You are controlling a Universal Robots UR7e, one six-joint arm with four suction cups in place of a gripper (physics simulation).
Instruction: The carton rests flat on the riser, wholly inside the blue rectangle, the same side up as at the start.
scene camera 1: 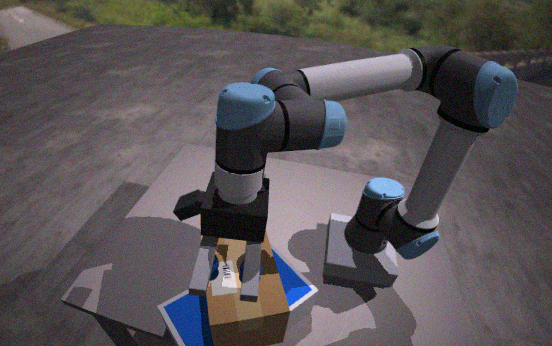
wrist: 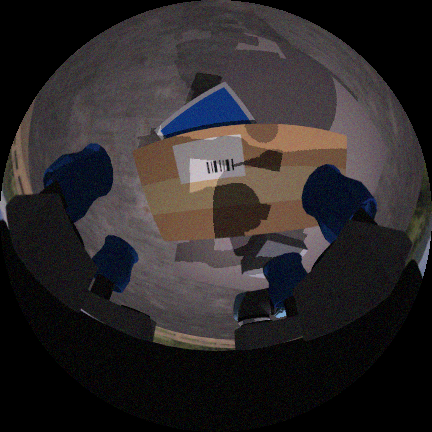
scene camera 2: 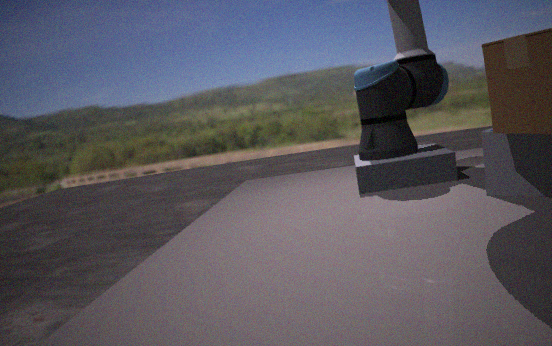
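Where they show: end effector, tool point: (scene camera 1: 233,244) (wrist: 201,229); arm's base, origin of the base link: (scene camera 1: 365,236) (scene camera 2: 388,154).
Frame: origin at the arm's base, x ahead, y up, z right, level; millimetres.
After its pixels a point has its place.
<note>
The brown carton (scene camera 1: 274,295) {x 322, y 213, z -357 mm} (scene camera 2: 520,95) {x 441, y 119, z -112 mm} (wrist: 290,187) {x 411, y 213, z -215 mm} sits flat on the grey riser (scene camera 2: 496,167) {x 344, y -9, z -109 mm}, its white barcode label facing up. The blue rectangle (scene camera 1: 187,317) {x 520, y 58, z -345 mm} (wrist: 210,112) {x 515, y 57, z -345 mm} shows beyond the carton on two sides in scene camera 1 and past its far edge in the wrist view. The carton hides much of the rectangle, and its near base is cut off in scene camera 1, so whether it lies wholly inside cannot be told. My gripper (scene camera 1: 227,280) (wrist: 205,230) {x 405, y 312, z -314 mm} is open, its four blue cups above the carton's top, apart from it.
The arm's grey base block (scene camera 1: 340,250) {x 99, y 1, z -65 mm} (scene camera 2: 407,172) {x 130, y -29, z -2 mm} stands on the table (scene camera 2: 280,250) {x 419, y -63, z 305 mm} beside the riser. The table's edge runs along the left in scene camera 2. Arm shadows fall across the table and carton.
</note>
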